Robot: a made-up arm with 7 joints.
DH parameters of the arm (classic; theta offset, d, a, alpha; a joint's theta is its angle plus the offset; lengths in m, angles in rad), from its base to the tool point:
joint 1: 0 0.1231 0.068 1.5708
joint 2: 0 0.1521 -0.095 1.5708
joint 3: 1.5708 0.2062 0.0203 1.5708
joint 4: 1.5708 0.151 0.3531 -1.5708
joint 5: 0 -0.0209 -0.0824 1.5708
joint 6: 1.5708 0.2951 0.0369 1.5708
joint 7: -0.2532 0 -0.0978 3.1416
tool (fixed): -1.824 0.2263 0 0
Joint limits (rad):
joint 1: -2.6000..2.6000
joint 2: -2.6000..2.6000
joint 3: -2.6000..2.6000
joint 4: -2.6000..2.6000
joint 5: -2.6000..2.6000
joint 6: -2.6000..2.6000
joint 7: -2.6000..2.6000
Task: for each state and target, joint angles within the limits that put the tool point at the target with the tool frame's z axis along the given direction. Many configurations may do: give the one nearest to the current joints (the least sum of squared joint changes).
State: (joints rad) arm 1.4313 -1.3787 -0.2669 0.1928 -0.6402 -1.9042 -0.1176
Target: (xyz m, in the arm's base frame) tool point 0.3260 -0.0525 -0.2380 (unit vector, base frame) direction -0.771 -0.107 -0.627
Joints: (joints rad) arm 1.9700 -1.4845 0.7233 0.1082 -0.4023 -1.5286 -0.2391
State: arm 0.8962 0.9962 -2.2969 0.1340 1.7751 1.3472 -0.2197
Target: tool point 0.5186 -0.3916 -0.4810 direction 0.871 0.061 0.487
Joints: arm -0.1889 0.8531 -2.0247 0.5529 2.3910 1.8737 -0.0359
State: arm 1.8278 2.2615 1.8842 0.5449 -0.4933 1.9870 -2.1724
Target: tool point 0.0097 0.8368 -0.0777 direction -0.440 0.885 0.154
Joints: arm 2.0365 2.0558 2.3988 0.8220 -0.4622 2.1440 -2.1638
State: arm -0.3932 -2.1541 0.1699 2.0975 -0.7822 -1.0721 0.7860
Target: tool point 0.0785 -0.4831 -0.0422 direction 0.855 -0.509 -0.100
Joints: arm 0.0617 -2.2414 0.7300 2.5996 -0.2115 -1.8194 0.4899
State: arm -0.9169 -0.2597 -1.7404 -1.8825 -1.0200 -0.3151 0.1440
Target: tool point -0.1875 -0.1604 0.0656 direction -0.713 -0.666 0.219
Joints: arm -0.7822 -0.2028 -1.6558 -1.7286 -1.4392 0.2322 0.1527
